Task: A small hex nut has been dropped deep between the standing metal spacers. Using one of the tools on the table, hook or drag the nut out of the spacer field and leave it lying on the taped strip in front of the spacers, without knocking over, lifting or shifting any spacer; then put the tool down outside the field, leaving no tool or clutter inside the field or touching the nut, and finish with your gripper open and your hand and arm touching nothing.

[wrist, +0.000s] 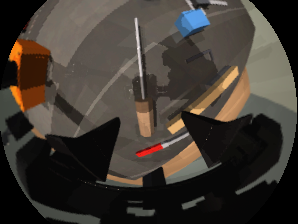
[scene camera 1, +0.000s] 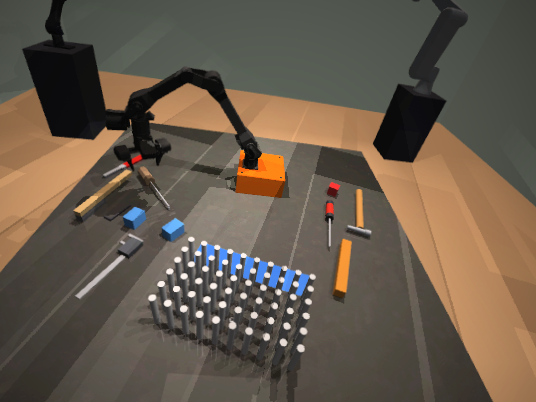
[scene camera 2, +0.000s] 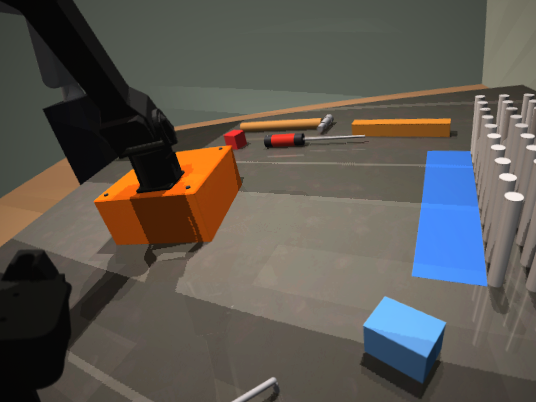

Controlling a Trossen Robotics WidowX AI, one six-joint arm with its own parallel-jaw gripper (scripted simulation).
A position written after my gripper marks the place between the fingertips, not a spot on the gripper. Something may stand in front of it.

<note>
My gripper (scene camera 1: 145, 168) is open and holds nothing. Also in view: a hammer (scene camera 2: 318, 123), an orange bar (scene camera 2: 385, 127) and a taped strip (scene camera 2: 449, 247).
My gripper shows as well in the wrist view (wrist: 151, 117). The wrist view misses the orange bar: it is out of frame.
</note>
